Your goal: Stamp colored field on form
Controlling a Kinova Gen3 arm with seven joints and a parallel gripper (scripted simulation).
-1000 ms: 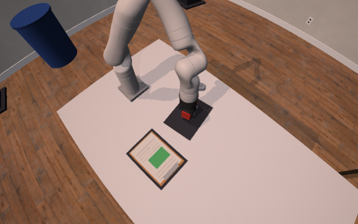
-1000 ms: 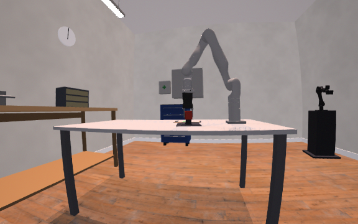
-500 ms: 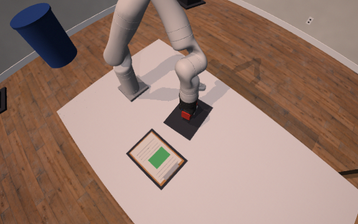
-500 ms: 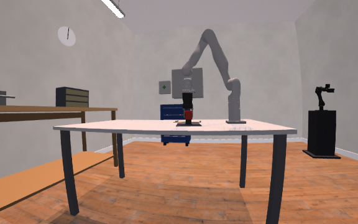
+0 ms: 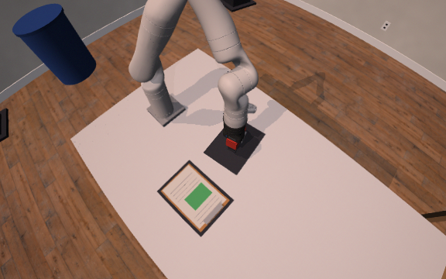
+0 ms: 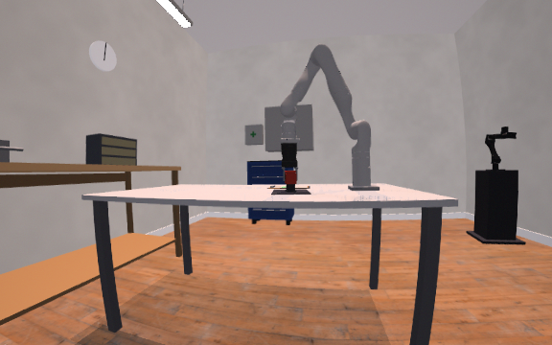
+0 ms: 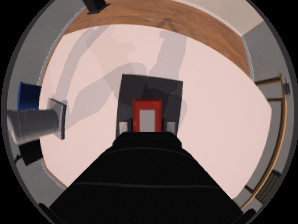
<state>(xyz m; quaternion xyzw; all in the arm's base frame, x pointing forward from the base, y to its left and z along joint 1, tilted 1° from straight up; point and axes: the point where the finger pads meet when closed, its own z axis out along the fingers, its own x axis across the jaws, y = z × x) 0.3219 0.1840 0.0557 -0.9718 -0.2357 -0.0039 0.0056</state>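
Right now the red stamp is 2 cm below my hand. The rest, counted from my hand: dark mat: 7 cm below; form: 26 cm to the right, 11 cm ahead, 7 cm below.
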